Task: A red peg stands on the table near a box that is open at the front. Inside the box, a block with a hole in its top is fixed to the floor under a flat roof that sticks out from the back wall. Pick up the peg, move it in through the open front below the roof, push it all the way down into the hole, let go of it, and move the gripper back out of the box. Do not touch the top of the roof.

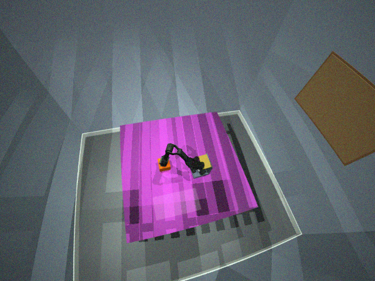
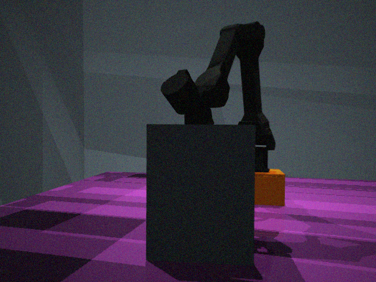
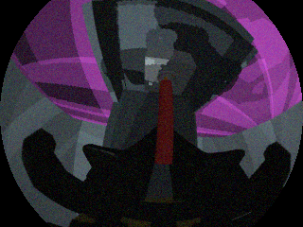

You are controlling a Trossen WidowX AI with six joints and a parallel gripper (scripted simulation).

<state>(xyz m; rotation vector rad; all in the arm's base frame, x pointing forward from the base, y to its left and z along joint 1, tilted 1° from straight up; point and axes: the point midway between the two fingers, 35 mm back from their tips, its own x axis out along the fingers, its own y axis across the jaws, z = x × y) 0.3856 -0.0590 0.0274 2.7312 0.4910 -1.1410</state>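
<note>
The dark back wall lies 40 mm ahead of my gripper tip and 20 mm above it. From my gripper tip the other things lie so: yellow roof (110 mm above, 10 mm to the right, 10 mm behind); red peg (30 mm behind, 10 mm to the right, 10 mm below).
</note>
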